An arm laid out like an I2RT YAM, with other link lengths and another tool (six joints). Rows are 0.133 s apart.
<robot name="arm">
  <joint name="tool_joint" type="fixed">
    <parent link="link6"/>
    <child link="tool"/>
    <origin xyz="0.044 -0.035 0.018" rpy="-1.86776 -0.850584 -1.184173"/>
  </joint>
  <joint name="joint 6" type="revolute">
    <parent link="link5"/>
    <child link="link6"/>
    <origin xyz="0.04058 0 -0.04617" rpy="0 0 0"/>
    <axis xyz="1 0 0"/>
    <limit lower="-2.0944" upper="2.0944"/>
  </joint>
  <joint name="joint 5" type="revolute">
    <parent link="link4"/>
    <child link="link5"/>
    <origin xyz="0.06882 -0.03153 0.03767" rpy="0 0 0"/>
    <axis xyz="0 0 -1"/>
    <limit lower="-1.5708" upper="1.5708"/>
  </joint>
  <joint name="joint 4" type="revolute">
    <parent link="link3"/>
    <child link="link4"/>
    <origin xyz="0.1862 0.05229 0.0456" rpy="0 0 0"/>
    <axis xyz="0 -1 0"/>
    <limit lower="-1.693" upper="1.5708"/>
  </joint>
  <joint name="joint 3" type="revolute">
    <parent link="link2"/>
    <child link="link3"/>
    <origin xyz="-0.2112 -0.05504 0" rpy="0 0 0"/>
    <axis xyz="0 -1 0"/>
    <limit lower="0" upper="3.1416"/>
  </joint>
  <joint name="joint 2" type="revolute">
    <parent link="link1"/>
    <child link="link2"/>
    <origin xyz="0.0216 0.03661 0.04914" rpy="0 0 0"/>
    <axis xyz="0 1 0"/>
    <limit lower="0" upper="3.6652"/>
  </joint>
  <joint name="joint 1" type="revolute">
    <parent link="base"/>
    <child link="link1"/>
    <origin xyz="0 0 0.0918" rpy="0 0 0"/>
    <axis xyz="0 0 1"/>
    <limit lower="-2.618" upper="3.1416"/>
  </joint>
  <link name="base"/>
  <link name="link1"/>
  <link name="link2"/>
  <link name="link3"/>
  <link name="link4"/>
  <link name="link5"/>
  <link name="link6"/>
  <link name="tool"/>
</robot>
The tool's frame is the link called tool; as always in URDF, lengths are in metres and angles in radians.
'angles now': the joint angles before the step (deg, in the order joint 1, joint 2, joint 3, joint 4, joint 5, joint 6). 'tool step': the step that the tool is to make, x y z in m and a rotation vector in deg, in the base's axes. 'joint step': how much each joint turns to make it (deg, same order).
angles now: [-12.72 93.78 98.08 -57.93 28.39 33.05]
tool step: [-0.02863 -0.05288 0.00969 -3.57 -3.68 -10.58]
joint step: [-11.77 -1.76 -1.74 5.88 0.96 -2.64]
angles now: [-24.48 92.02 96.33 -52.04 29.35 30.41]
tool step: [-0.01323 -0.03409 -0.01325 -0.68 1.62 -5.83]
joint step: [-7.06 2.37 -1.93 4.22 0.18 -2.10]
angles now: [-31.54 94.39 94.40 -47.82 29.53 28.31]
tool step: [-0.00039 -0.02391 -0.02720 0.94 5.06 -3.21]
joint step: [-3.52 5.53 -1.14 2.81 1.32 -1.76]
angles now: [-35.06 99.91 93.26 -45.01 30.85 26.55]
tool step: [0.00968 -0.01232 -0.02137 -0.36 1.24 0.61]
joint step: [-0.80 3.62 -2.28 6.14 -0.08 -2.02]
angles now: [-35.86 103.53 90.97 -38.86 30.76 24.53]
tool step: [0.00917 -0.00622 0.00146 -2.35 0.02 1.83]
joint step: [0.09 1.32 0.52 3.70 0.35 -2.99]
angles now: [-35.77 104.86 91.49 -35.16 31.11 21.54]
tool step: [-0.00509 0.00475 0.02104 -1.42 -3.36 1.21]
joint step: [-0.09 -3.86 0.27 -0.34 -1.48 -0.45]
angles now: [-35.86 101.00 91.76 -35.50 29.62 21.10]
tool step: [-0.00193 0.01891 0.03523 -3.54 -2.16 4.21]
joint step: [2.45 -5.88 1.06 -1.78 -0.18 -2.80]
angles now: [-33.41 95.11 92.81 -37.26 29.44 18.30]
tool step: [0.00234 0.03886 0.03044 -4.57 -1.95 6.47]
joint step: [6.76 -7.47 -1.92 -0.27 2.02 -2.56]
